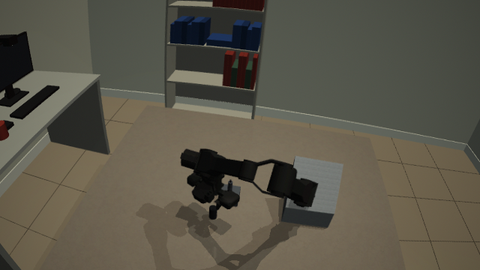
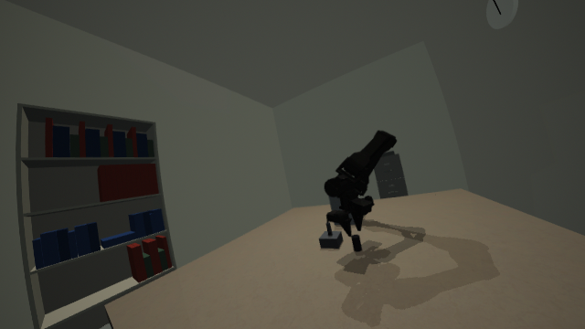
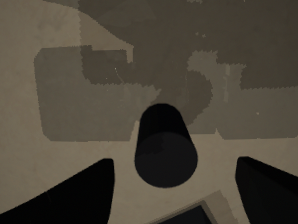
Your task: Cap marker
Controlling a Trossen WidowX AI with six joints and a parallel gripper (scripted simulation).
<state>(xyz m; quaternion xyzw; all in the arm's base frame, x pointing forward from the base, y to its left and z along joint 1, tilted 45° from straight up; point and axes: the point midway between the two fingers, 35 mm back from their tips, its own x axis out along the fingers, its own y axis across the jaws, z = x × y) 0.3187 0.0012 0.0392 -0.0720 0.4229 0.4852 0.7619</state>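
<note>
My gripper tip is 4 cm above the marker cap. Round my gripper tip: holder block 10 cm to the right, 6 cm behind, 4 cm below.
</note>
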